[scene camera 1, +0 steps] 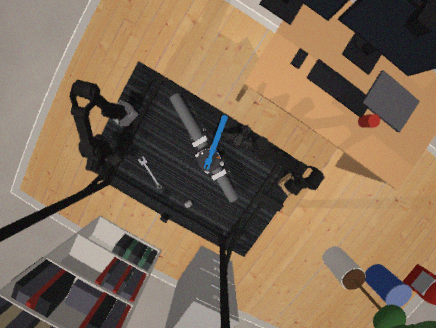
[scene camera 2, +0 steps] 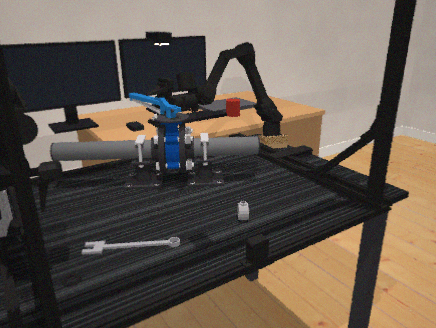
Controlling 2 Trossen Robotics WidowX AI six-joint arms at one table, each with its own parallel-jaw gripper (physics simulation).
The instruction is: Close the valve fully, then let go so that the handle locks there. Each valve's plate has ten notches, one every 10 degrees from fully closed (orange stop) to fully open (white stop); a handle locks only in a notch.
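Frame: origin at the left arm's base, x back, y up, z left, level; millimetres.
Where they show: left gripper, fingertip midpoint: (scene camera 1: 114, 151); right gripper, fingertip midpoint: (scene camera 2: 147, 108); left arm's base, origin of the base link: (scene camera 1: 119, 112); right arm's base, origin of the base link: (scene camera 1: 289, 185) (scene camera 2: 272, 135).
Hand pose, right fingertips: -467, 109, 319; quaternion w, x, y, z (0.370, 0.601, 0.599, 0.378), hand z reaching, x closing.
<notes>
Things, the pixels of their top centre, and the offset from my right fingertips, as dx, dy, dz. Level surfaces: height alone.
- plate, its level: dy -2
- wrench, middle of its top: (scene camera 2: 132, 242) (scene camera 1: 150, 173) +125, -212, -487
- black table, its level: dy -223
- small white block, middle of its top: (scene camera 2: 243, 202) (scene camera 1: 187, 205) -177, -172, -453
The valve (scene camera 1: 210, 159) (scene camera 2: 172, 145) sits between two grey pipe lengths. Its blue handle (scene camera 1: 217, 140) (scene camera 2: 150, 101) lies oblique to the pipe, its free end toward the far table edge. The plate (scene camera 2: 172, 119) is under the handle; which notch the handle is at cannot be told. My right gripper (scene camera 1: 232, 132) (scene camera 2: 161, 89) is open and empty, close to the handle on its right side in scene camera 1 and behind it in scene camera 2. Contact cannot be told. My left gripper (scene camera 1: 118, 158) is open, far from the valve at the table's left; its fingers are hard to make out.
A wrench (scene camera 1: 150, 173) (scene camera 2: 135, 244) lies on the black table (scene camera 1: 165, 195) (scene camera 2: 200, 270). A small white block (scene camera 1: 188, 204) (scene camera 2: 243, 211) stands near the front edge. Black frame posts (scene camera 2: 382, 120) rise at the table. A desk with monitors (scene camera 2: 162, 65) and a red cup (scene camera 1: 369, 121) (scene camera 2: 233, 107) is behind.
</notes>
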